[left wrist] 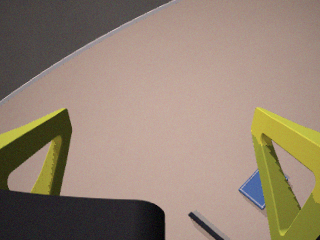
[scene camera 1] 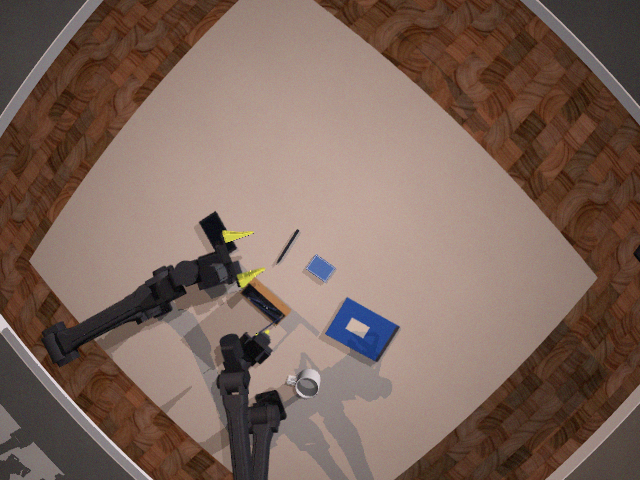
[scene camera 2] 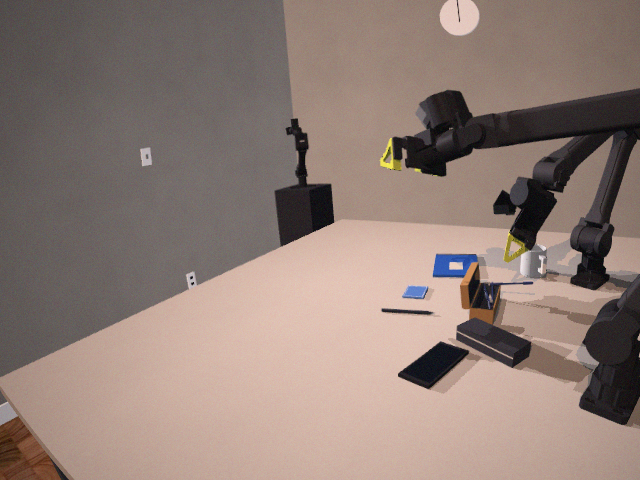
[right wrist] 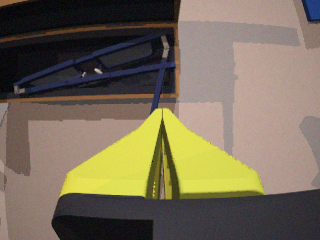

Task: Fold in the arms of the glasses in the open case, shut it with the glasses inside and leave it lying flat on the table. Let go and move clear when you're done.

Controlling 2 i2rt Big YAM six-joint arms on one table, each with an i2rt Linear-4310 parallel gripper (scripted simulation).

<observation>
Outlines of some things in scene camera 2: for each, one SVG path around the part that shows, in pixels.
My left gripper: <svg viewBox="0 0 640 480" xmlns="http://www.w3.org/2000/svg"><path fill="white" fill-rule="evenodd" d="M447 175L447 161L440 158L436 151L435 141L439 134L434 137L432 146L417 152L415 151L414 137L393 137L389 140L386 152L380 160L382 167L401 171L402 148L404 148L407 152L407 158L405 159L406 168L416 168L415 171L439 177Z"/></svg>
My right gripper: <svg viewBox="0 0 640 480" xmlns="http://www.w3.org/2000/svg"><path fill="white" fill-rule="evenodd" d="M544 217L538 219L539 215L535 213L536 217L526 233L515 227L513 223L508 234L504 261L509 263L533 248L536 243L536 233L538 233L546 220ZM521 246L514 254L508 256L512 241Z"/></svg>
</observation>
